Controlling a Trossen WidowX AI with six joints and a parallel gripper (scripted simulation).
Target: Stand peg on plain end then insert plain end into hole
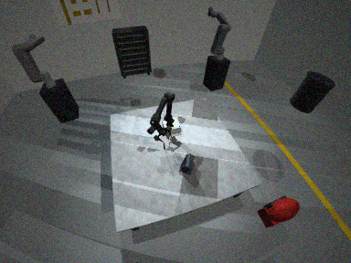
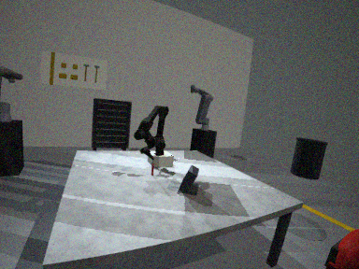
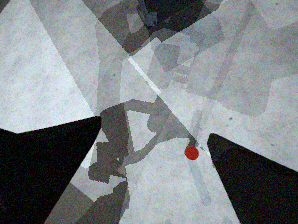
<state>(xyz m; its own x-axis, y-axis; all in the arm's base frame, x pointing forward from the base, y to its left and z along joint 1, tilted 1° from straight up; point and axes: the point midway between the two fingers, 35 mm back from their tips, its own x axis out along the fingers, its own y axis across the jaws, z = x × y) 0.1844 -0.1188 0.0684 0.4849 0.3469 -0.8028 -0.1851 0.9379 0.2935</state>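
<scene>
Right now my gripper tip is 7 cm above the red peg, 3 cm to the left of it and 1 cm past it. From my gripper tip the other things lie so: sloped panel 27 cm ahead, 8 cm to the left, 5 cm below.
</scene>
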